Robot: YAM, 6 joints.
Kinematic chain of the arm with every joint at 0, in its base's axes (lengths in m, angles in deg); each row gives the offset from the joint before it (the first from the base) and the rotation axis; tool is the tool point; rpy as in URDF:
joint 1: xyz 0 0 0.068 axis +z
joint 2: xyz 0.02 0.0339 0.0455 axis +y
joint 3: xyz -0.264 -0.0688 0 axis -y
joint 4: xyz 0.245 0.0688 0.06 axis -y
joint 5: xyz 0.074 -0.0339 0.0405 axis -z
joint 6: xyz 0.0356 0 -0.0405 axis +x
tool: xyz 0 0 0 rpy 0 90 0
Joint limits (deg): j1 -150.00..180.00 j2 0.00..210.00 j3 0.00..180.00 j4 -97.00..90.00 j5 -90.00..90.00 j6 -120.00..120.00
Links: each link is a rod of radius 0.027 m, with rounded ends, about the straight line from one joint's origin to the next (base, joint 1, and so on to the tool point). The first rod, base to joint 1, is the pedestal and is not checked.
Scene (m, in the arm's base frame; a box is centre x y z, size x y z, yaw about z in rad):
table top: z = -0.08
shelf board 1: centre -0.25 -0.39 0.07 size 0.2 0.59 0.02 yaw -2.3
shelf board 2: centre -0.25 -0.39 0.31 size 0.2 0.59 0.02 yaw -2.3
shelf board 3: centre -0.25 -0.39 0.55 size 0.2 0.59 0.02 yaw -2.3
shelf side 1: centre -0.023 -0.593 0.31 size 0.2 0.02 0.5 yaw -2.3
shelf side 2: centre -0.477 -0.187 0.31 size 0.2 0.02 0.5 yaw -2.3
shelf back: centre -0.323 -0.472 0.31 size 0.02 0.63 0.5 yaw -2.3
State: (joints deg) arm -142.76 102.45 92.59 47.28 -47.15 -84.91
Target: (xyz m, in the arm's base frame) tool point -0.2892 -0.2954 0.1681
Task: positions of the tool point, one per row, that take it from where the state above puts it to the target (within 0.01 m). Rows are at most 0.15 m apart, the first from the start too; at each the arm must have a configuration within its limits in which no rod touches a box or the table.
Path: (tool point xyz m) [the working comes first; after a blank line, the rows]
Joints at the target: -138.17 113.82 59.52 40.61 -49.85 -84.91
Straight joint move there: touches shelf board 2.

1: -0.2772 -0.2268 0.4569
2: -0.2436 -0.1895 0.4568
3: -0.2087 -0.1558 0.4482
4: -0.2307 -0.1843 0.3531
5: -0.2253 -0.1968 0.2565
6: -0.1958 -0.1909 0.1681
7: -0.2293 -0.2251 0.1744
8: -0.2607 -0.2601 0.1744
9: -0.2892 -0.2954 0.1681

